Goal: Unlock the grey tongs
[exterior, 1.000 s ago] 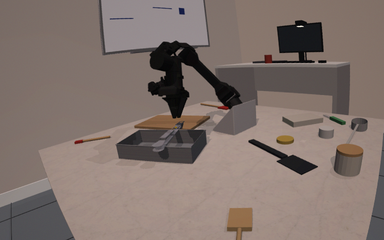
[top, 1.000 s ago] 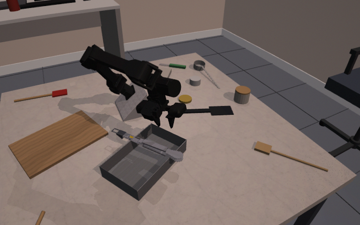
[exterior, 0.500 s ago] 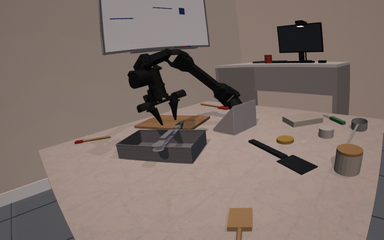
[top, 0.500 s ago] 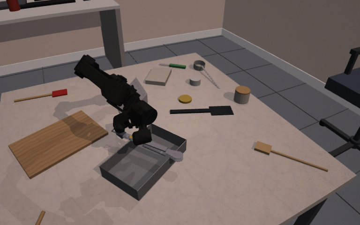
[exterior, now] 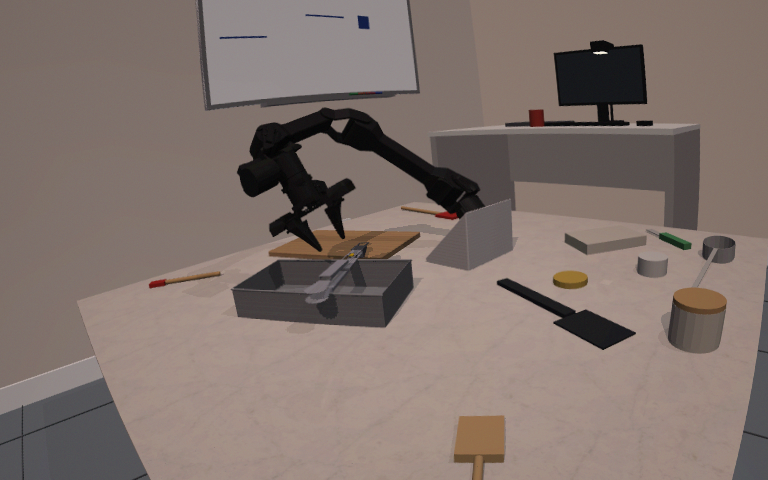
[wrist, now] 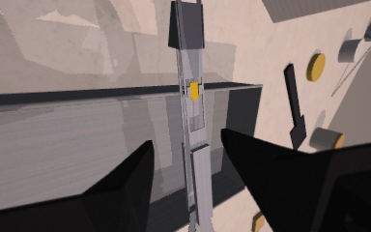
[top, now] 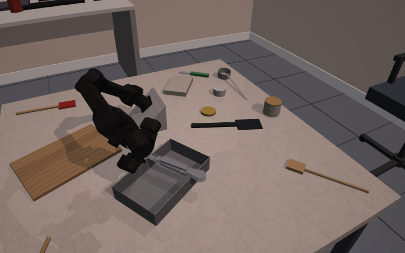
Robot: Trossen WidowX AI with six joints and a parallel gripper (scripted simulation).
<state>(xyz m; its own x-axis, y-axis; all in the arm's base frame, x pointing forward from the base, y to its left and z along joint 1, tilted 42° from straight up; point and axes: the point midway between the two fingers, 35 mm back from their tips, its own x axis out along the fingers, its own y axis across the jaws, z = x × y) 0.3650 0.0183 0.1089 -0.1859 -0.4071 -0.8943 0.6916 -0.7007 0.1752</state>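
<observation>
Now: the yellow lock piece 4 cm behind my gripper tip and 3 cm below it. From my gripper tip the other things lie so: wooden board (18 cm behind, 30 cm to the right, 9 cm below); then roasting tin (5 cm ahead, 4 cm to the left, 7 cm below); then black spatula (20 cm behind, 40 cm to the left, 10 cm below).
</observation>
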